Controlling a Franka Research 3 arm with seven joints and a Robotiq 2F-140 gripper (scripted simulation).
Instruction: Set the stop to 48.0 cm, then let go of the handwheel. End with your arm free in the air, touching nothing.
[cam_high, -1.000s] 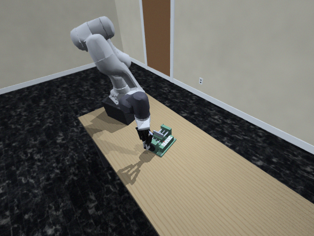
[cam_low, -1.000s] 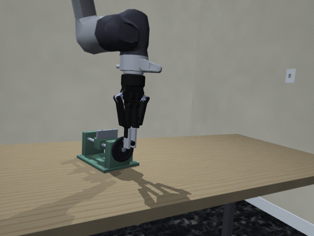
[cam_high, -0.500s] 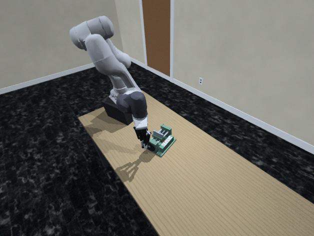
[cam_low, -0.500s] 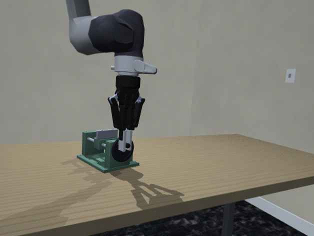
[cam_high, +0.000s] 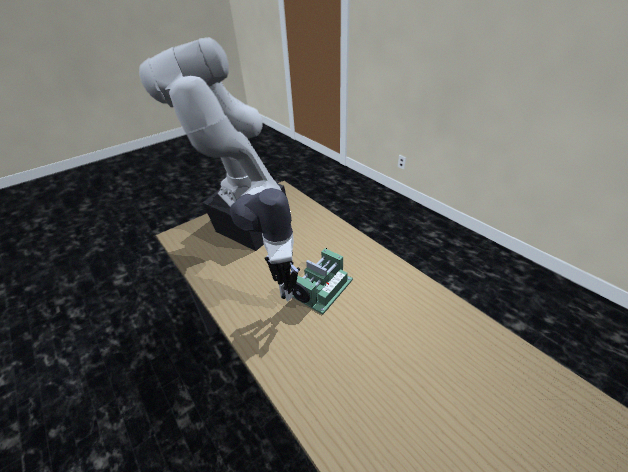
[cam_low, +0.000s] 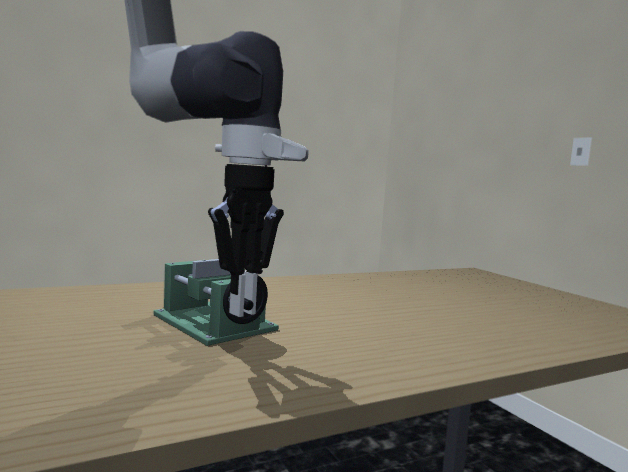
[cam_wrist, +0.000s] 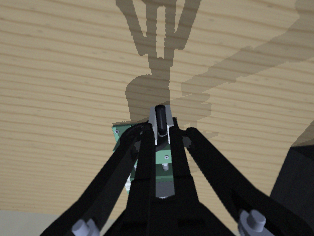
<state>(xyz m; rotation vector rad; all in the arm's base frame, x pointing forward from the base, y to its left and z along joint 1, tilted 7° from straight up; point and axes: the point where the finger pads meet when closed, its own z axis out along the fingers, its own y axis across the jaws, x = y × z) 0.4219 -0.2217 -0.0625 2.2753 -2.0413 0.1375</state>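
The stop block lies 14 cm to the left of my hand, 3 cm ahead of it and 1 cm below it. The rest, counted from my hand: black handwheel (2 cm to the left, 2 cm below, 1 cm ahead).
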